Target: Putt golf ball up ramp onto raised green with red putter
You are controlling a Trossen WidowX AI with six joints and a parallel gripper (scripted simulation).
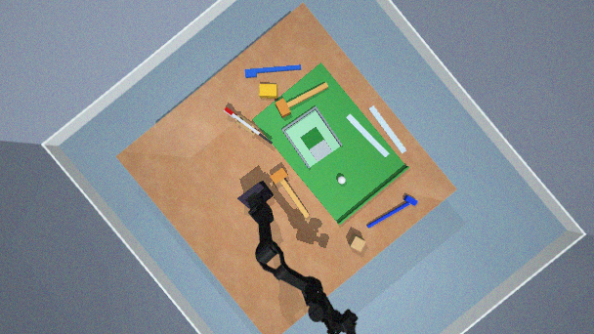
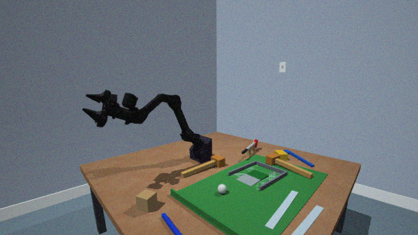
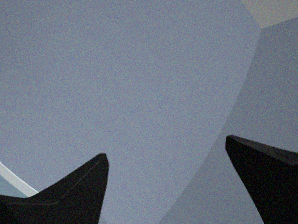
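The red putter is 96 cm to the left of my gripper tip, 38 cm below it and 22 cm ahead of it. Also, from my gripper tip: white golf ball (43 cm to the left, 42 cm ahead, 41 cm below); blue mallet (52 cm ahead, 42 cm below, 13 cm to the left); tan cube (41 cm below, 27 cm ahead, 13 cm to the left).
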